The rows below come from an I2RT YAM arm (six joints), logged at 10 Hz.
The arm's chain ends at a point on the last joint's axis. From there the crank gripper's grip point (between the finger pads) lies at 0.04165 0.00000 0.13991 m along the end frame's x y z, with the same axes.
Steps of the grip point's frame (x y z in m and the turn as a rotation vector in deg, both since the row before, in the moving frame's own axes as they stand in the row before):
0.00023 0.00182 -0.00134 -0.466 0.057 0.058
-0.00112 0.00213 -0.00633 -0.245 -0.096 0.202
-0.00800 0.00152 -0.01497 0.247 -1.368 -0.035
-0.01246 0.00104 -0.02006 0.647 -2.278 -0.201
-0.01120 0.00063 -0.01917 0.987 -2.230 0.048
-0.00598 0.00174 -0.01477 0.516 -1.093 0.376
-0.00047 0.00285 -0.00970 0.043 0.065 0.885
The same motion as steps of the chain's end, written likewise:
0.00009 0.00064 -0.00129 -0.466 0.057 0.058
-0.00088 0.00139 -0.00640 -0.245 -0.096 0.202
-0.00465 0.00215 -0.01592 0.247 -1.368 -0.035
-0.00686 0.00277 -0.02160 0.647 -2.278 -0.201
-0.00573 0.00302 -0.02066 0.987 -2.230 0.048
-0.00331 0.00274 -0.01553 0.516 -1.093 0.376
-0.00062 0.00231 -0.00965 0.043 0.065 0.885

